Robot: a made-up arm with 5 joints.
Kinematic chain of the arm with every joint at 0, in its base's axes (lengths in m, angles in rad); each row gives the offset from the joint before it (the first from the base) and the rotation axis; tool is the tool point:
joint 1: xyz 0 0 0.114 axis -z
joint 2: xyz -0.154 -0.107 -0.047 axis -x
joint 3: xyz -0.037 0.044 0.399 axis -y
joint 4: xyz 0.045 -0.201 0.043 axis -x
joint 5: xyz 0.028 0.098 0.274 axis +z
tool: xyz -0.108 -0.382 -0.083
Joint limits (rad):
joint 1: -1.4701..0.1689
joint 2: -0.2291..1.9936
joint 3: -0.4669..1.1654
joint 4: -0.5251..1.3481
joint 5: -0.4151..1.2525
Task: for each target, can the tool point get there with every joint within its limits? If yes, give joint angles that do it. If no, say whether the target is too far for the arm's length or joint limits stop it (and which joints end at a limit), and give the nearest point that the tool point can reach.
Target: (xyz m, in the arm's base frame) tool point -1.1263 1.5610 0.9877
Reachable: no: too far | nearest point -0.4410 0.6113 0.4590 | short by 1.285 m
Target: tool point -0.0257 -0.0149 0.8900
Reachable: yes | joints -0.2453 0.4339 0.1615 0.6487 0.6629
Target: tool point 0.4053 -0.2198 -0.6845
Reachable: no: joint limits stop it (at a limit: joint 1, joint 2, joint 3, joint 4, joint 5) | nearest point 0.3006 0.2115 -0.0997 | short by 0.734 m
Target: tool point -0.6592 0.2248 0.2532
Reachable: yes | joints -1.0741 1.6965 -0.1317 0.6286 0.1566
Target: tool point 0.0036 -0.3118 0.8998
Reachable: yes | joints -0.9835 0.2019 0.5072 0.7716 0.4391
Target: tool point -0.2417 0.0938 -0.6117
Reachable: no: joint limits stop it (at a limit: joint 1, joint 2, joint 4, joint 5) | nearest point -0.4921 0.2144 -0.2132 | short by 0.486 m
